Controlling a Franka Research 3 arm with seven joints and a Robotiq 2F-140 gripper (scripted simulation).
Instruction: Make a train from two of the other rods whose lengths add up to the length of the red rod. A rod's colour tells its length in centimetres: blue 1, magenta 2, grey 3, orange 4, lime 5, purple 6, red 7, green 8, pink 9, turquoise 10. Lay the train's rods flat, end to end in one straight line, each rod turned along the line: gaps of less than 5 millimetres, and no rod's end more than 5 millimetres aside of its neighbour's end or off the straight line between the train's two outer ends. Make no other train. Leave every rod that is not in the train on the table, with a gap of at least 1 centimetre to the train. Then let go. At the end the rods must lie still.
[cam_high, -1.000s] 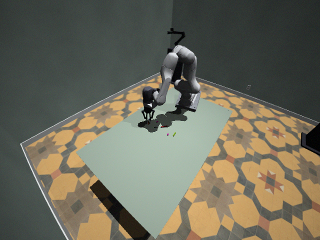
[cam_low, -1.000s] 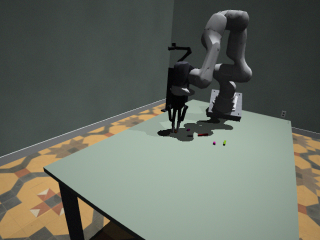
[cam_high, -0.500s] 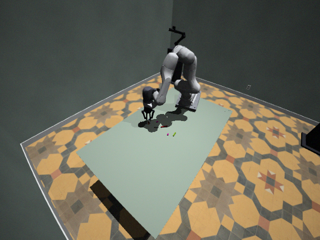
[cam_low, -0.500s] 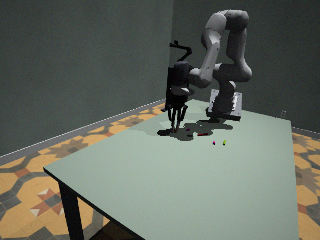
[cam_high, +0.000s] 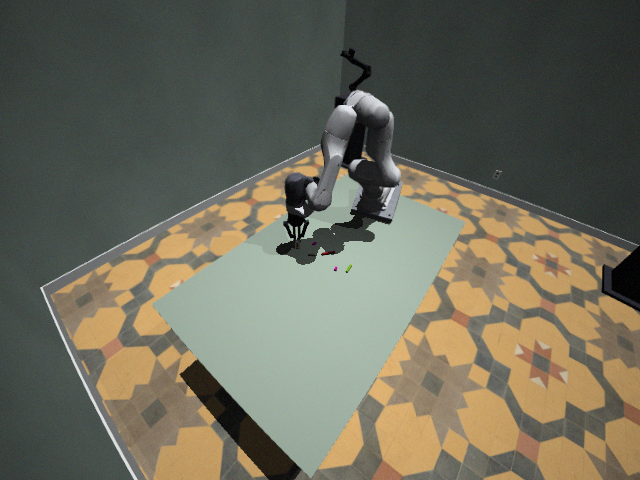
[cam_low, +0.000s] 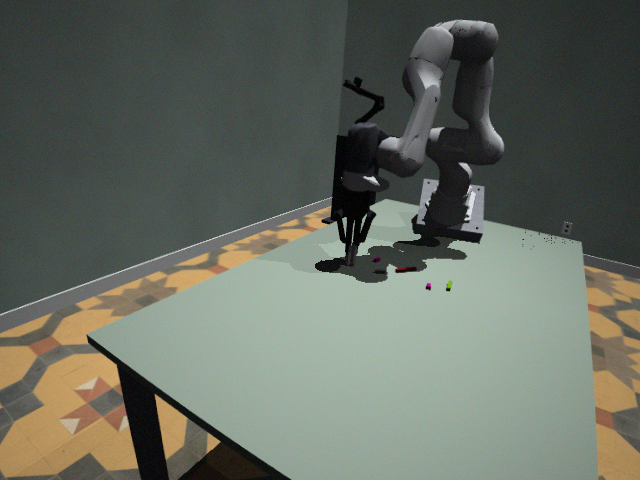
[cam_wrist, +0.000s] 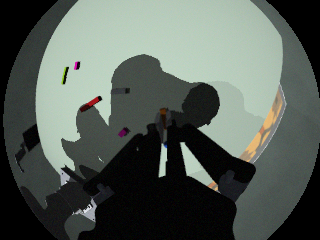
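The orange rod lies 3 cm below my hand. Also, from my hand: red rod 8 cm behind, 15 cm to the left, 3 cm below; then grey rod 1 cm behind, 10 cm to the left, 3 cm below; then blue rod 4 cm behind, 4 cm to the right, 3 cm below.
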